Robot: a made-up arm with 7 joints. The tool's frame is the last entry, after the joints.
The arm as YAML. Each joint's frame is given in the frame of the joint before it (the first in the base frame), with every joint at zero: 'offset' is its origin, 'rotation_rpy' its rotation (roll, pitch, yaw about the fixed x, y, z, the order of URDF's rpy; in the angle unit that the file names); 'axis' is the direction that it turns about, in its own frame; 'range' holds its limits. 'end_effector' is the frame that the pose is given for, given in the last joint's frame.
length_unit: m
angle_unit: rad
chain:
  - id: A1
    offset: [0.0, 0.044, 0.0]
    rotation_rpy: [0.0, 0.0, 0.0]
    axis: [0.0, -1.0, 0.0]
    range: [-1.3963, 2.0]
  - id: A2
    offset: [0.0, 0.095, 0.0]
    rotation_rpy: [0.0, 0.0, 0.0]
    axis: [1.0, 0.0, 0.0]
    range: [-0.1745, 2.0]
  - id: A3
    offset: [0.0, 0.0, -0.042]
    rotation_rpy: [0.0, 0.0, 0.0]
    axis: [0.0, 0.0, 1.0]
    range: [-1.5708, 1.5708]
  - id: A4
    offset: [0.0, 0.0, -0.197]
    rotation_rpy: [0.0, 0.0, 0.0]
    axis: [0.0, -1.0, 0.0]
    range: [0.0, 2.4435]
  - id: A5
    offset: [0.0, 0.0, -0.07]
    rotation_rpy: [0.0, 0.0, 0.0]
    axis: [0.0, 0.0, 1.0]
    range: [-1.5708, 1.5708]
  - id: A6
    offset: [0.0, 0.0, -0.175]
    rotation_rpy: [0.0, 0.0, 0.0]
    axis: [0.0, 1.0, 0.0]
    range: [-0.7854, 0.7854]
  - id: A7
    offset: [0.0, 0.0, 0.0]
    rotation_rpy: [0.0, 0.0, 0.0]
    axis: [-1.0, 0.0, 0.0]
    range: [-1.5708, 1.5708]
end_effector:
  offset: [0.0, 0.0, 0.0]
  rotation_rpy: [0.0, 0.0, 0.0]
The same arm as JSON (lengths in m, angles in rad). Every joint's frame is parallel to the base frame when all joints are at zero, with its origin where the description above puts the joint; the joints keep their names.
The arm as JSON. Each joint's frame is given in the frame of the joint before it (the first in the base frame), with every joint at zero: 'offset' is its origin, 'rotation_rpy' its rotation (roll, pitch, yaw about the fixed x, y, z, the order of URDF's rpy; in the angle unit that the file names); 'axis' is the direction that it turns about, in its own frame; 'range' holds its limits. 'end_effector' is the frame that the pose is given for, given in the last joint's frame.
{"length_unit": "m", "angle_unit": "rad", "chain": [
  {"id": "A1", "offset": [0.0, 0.044, 0.0], "rotation_rpy": [0.0, 0.0, 0.0], "axis": [0.0, -1.0, 0.0], "range": [-1.3963, 2.0]},
  {"id": "A2", "offset": [0.0, 0.095, 0.0], "rotation_rpy": [0.0, 0.0, 0.0], "axis": [1.0, 0.0, 0.0], "range": [-0.1745, 2.0]},
  {"id": "A3", "offset": [0.0, 0.0, -0.042], "rotation_rpy": [0.0, 0.0, 0.0], "axis": [0.0, 0.0, 1.0], "range": [-1.5708, 1.5708]},
  {"id": "A4", "offset": [0.0, 0.0, -0.197], "rotation_rpy": [0.0, 0.0, 0.0], "axis": [0.0, -1.0, 0.0], "range": [0.0, 2.4435]},
  {"id": "A5", "offset": [0.0, 0.0, -0.07], "rotation_rpy": [0.0, 0.0, 0.0], "axis": [0.0, 0.0, 1.0], "range": [-1.5708, 1.5708]},
  {"id": "A6", "offset": [0.0, 0.0, -0.175], "rotation_rpy": [0.0, 0.0, 0.0], "axis": [0.0, 1.0, 0.0], "range": [-0.7854, 0.7854]},
  {"id": "A7", "offset": [0.0, 0.0, 0.0], "rotation_rpy": [0.0, 0.0, 0.0], "axis": [-1.0, 0.0, 0.0], "range": [-1.5708, 1.5708]}
], "end_effector": {"offset": [0.0, 0.0, 0.0], "rotation_rpy": [0.0, 0.0, 0.0]}}

